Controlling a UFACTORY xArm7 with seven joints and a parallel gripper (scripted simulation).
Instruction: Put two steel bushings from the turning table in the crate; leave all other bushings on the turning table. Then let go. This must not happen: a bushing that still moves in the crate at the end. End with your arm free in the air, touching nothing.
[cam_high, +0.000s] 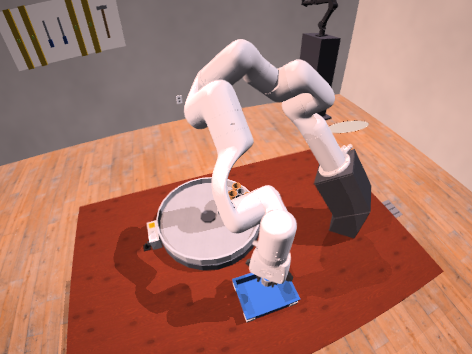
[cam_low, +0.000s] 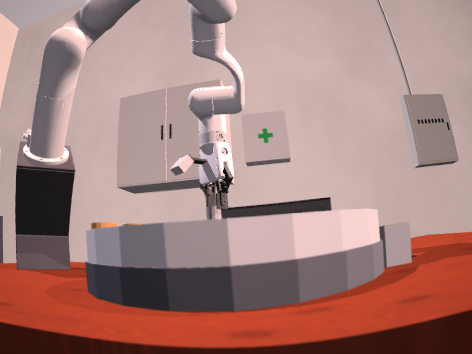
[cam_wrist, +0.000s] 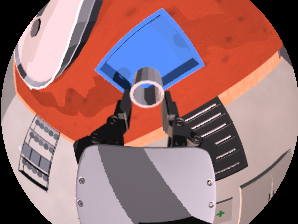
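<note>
Right now the blue crate is 140 mm below my hand, 10 mm to the right of it and 10 mm behind it. From my hand the other things lie so: round grey turning table (380 mm to the right, 120 mm below, 40 mm ahead).
</note>
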